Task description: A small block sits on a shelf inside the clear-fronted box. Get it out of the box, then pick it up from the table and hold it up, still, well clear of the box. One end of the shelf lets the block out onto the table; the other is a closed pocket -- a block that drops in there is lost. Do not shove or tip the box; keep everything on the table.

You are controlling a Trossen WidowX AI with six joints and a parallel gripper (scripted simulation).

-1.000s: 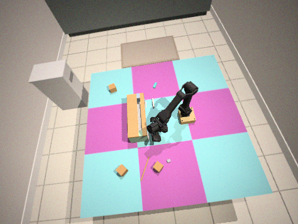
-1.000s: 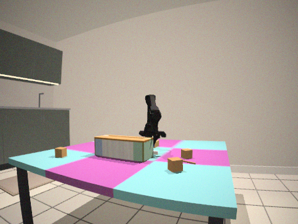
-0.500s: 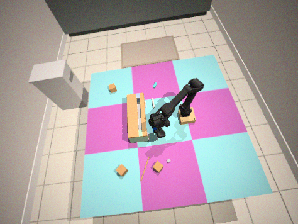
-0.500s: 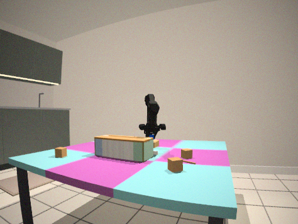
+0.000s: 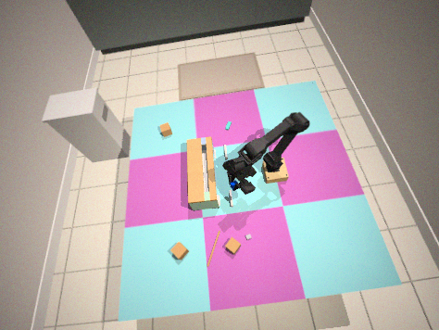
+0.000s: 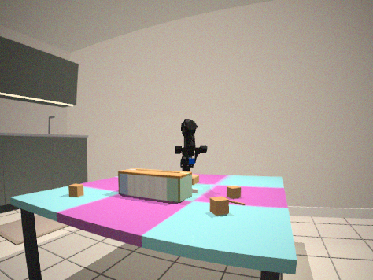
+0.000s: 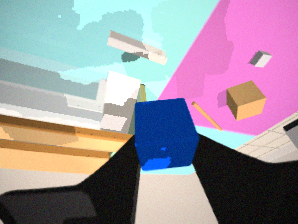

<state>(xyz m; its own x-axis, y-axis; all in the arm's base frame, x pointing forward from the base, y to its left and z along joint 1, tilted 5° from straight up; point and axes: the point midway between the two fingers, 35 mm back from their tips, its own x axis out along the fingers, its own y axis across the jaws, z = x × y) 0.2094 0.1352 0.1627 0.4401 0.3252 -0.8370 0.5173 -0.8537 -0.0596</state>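
My gripper tip is 10 mm to the left of the blue block, 10 mm below it and 10 mm past it. The rest, counted from my gripper tip: box 150 mm to the right, 120 mm ahead, 110 mm below; thin stick 250 mm to the left, 170 mm below, 120 mm ahead.
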